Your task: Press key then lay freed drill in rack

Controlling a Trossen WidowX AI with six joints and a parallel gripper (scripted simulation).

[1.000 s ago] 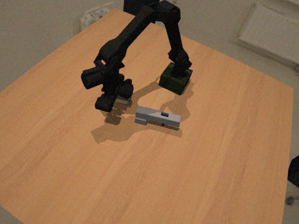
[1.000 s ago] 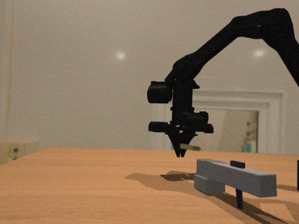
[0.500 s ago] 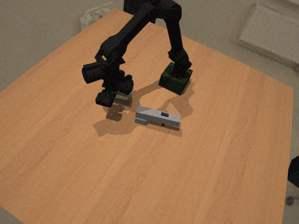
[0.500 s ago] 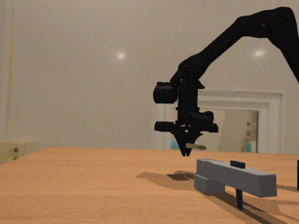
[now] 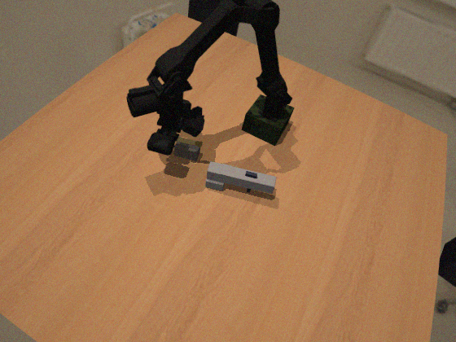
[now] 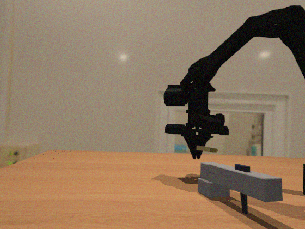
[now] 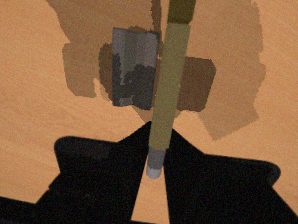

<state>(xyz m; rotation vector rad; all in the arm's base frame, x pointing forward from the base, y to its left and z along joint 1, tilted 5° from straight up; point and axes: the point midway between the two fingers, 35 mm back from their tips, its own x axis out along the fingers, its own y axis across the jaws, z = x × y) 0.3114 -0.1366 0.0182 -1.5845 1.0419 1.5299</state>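
Now: gripper tip 4 cm below the drill, 3 cm to the right of it and 2 cm past it. Also, from my gripper tip: grey block housing (21 cm to the left, 5 cm behind, 1 cm below); dark key (24 cm to the left, 7 cm behind); grey rack (5 cm behind, 3 cm to the left, 3 cm below).
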